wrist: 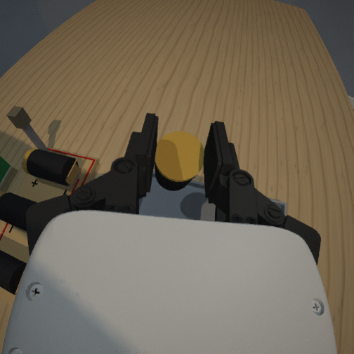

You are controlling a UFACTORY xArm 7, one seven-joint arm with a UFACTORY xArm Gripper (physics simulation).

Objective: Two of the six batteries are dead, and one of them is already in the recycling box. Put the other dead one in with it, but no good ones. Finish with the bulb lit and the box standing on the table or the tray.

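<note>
My gripper (182,135) is shut on a battery (179,157), which is held with its round gold end facing the camera and its black side below. A shallow blue-grey tray (161,202) shows partly behind and below the held battery; my gripper hides much of it. At the left, a battery (50,166) lies in the red-lined holder (92,164). Two more black batteries, one (19,210) beside it and one (10,272) nearer the bottom, are partly hidden or cut off. The bulb does not show, and I cannot make out the recycling box.
A lever with a square tan knob (19,117) sticks up at the holder's far end. Part of a green block (3,167) shows at the left edge. The wooden table (200,60) stretches away beyond the fingers, with its edges at the upper left and right.
</note>
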